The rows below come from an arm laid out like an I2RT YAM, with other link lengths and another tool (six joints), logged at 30 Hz.
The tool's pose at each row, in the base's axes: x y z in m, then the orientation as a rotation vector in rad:
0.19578, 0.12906, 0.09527, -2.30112, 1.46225, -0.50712
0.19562, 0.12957, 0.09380, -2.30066, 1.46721, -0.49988
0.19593, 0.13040, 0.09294, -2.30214, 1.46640, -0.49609
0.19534, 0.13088, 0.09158, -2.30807, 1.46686, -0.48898
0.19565, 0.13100, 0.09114, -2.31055, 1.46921, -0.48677
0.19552, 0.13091, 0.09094, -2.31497, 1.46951, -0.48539
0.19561, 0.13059, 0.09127, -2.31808, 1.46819, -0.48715
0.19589, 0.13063, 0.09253, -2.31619, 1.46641, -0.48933
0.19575, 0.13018, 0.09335, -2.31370, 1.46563, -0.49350
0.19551, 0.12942, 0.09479, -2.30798, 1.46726, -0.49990
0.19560, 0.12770, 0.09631, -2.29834, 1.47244, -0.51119
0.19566, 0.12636, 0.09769, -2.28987, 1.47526, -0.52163
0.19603, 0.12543, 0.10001, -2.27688, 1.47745, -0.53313
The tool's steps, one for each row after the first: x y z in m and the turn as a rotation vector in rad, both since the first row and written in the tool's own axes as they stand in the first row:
-0.00068, 0.00064, 0.00126, -0.00390, -0.00306, 0.00383
-0.00140, 0.00048, 0.00225, -0.00547, -0.00549, 0.00329
-0.00222, 0.00141, 0.00320, -0.01172, -0.00849, 0.00168
-0.00225, 0.00134, 0.00374, -0.01525, -0.00843, 0.00194
-0.00224, 0.00157, 0.00384, -0.01895, -0.00809, 0.00010
-0.00188, 0.00147, 0.00356, -0.02012, -0.00663, -0.00238
-0.00167, 0.00062, 0.00261, -0.01732, -0.00634, -0.00265
-0.00123, 0.00051, 0.00178, -0.01411, -0.00453, -0.00245
-0.00049, 0.00030, 0.00033, -0.00925, -0.00117, 0.00019
0.00128, 0.00017, -0.00114, -0.00221, 0.00579, 0.00577
0.00266, -0.00001, -0.00246, 0.00494, 0.01164, 0.00973
0.00390, -0.00106, -0.00440, 0.01590, 0.01690, 0.01548

